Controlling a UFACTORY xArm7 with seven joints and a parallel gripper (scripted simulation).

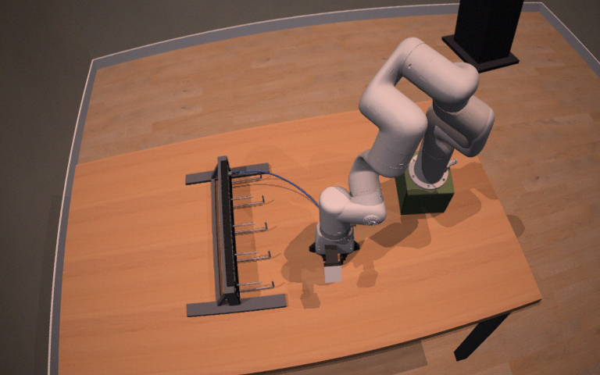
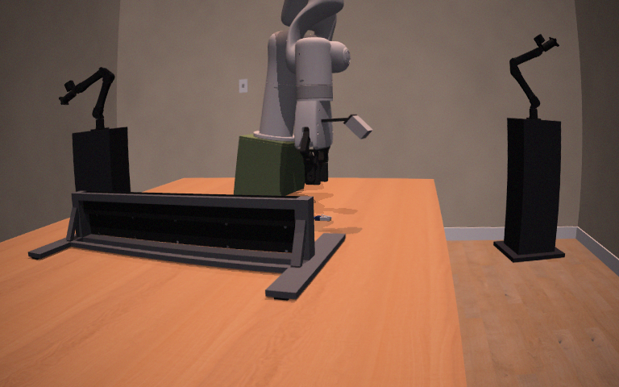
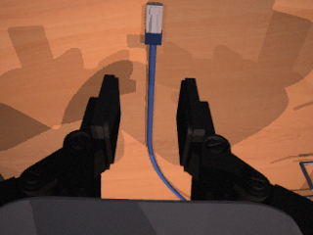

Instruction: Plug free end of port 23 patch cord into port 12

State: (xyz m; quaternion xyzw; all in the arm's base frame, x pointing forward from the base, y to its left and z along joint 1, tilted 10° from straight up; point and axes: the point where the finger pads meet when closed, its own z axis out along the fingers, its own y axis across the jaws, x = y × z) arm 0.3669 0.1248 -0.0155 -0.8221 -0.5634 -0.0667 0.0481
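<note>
Right now the cord plug is 90 mm below my hand, 20 mm to the left of it and 10 mm ahead of it.
</note>
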